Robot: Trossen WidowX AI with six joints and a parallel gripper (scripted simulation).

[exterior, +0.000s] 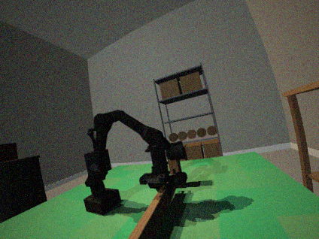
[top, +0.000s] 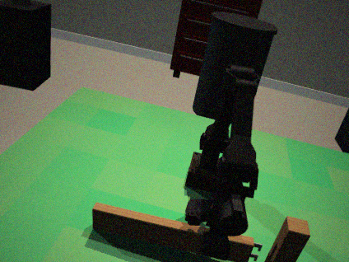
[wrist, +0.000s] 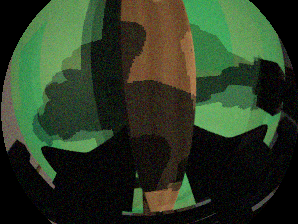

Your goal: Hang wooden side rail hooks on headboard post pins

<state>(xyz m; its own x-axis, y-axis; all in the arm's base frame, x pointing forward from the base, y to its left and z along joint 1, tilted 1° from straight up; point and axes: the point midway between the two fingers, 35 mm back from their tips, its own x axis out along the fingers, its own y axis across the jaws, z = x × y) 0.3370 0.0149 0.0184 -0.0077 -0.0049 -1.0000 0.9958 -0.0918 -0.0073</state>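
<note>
Right now my gripper tip is 2 cm short of the headboard post, 17 cm to the right of it and 5 cm below it.
</note>
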